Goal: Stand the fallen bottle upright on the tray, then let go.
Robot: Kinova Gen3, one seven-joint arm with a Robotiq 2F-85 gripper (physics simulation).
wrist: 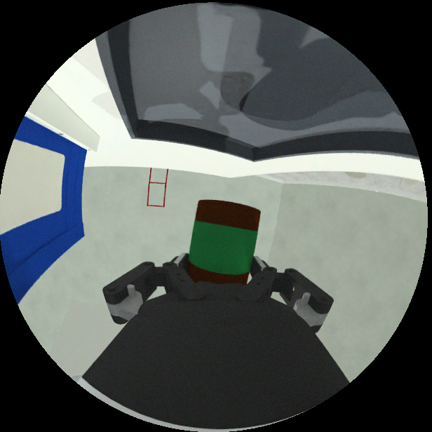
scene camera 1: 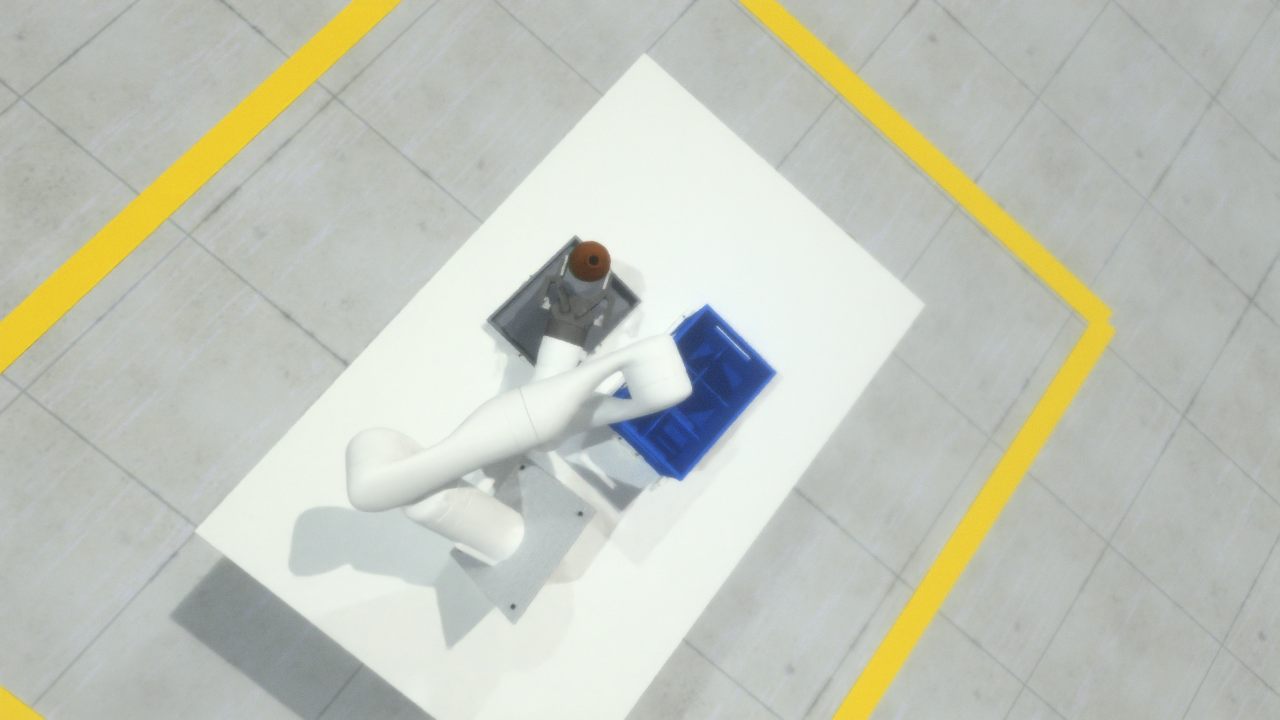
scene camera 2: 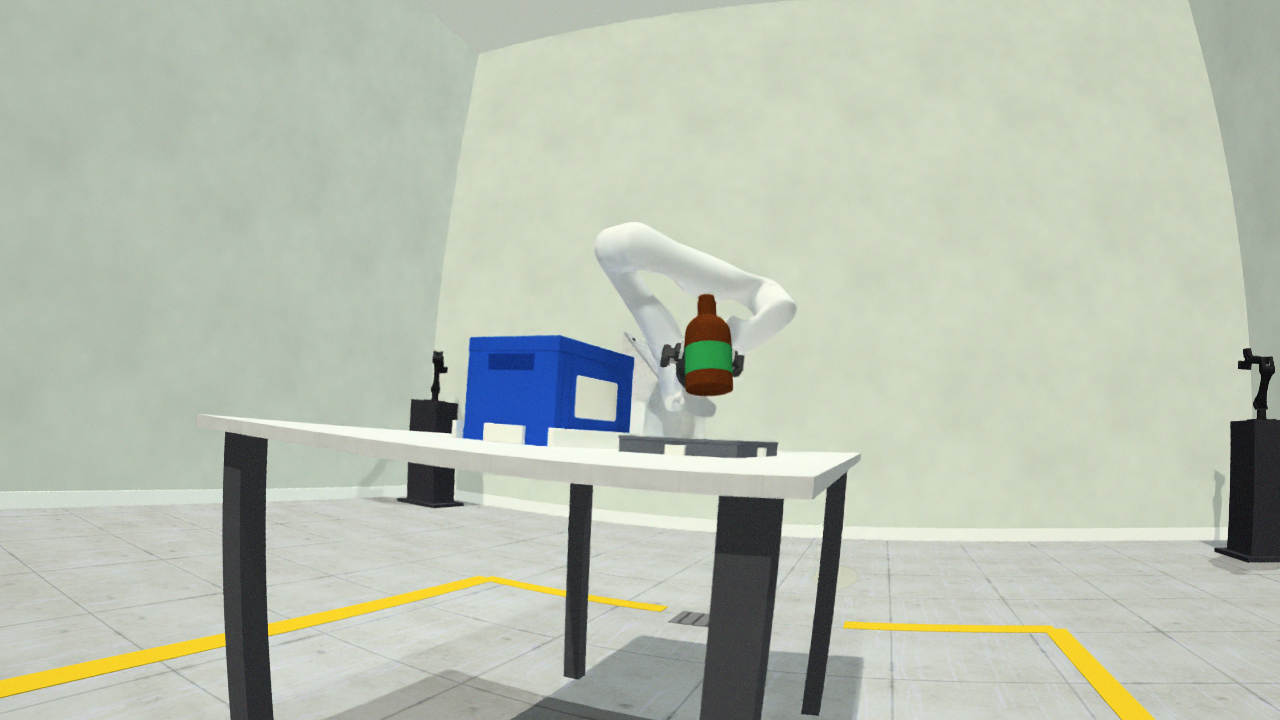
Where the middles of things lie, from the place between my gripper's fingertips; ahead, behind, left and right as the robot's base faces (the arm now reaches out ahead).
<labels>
I see the brown bottle (scene camera 1: 590, 261) 1 cm above my hand.
</labels>
